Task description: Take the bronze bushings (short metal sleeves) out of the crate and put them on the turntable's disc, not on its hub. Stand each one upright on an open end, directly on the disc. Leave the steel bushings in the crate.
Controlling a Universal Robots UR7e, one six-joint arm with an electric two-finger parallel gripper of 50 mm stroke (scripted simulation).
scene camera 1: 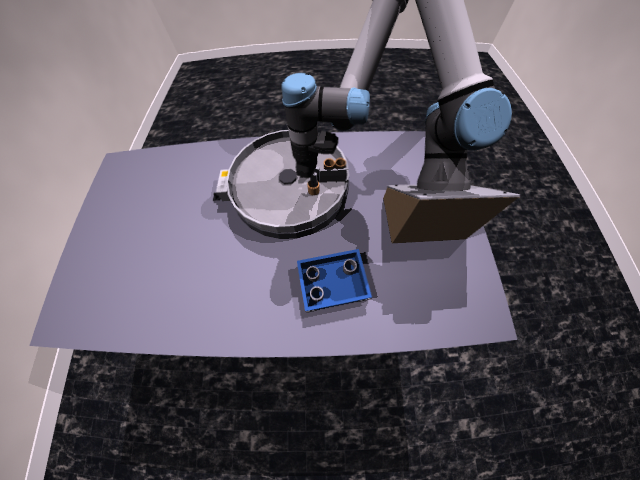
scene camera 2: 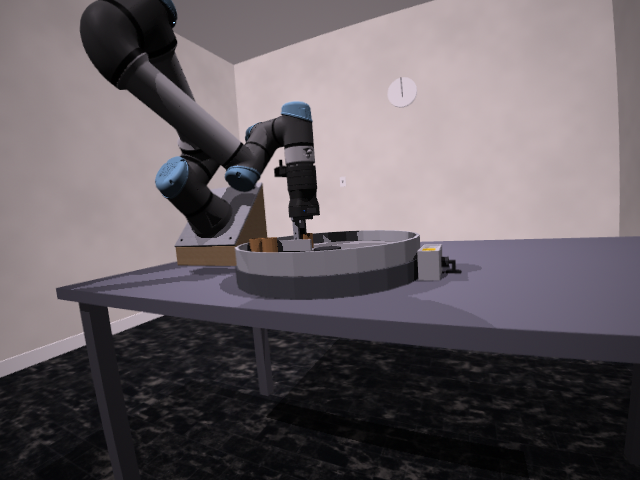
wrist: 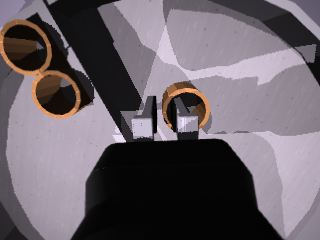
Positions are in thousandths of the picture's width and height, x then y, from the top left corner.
Scene:
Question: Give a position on a bronze bushing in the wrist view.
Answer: At 145, 381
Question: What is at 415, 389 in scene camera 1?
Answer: A turntable disc.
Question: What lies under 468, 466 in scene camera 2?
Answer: My gripper.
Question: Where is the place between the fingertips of my gripper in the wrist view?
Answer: At 511, 448

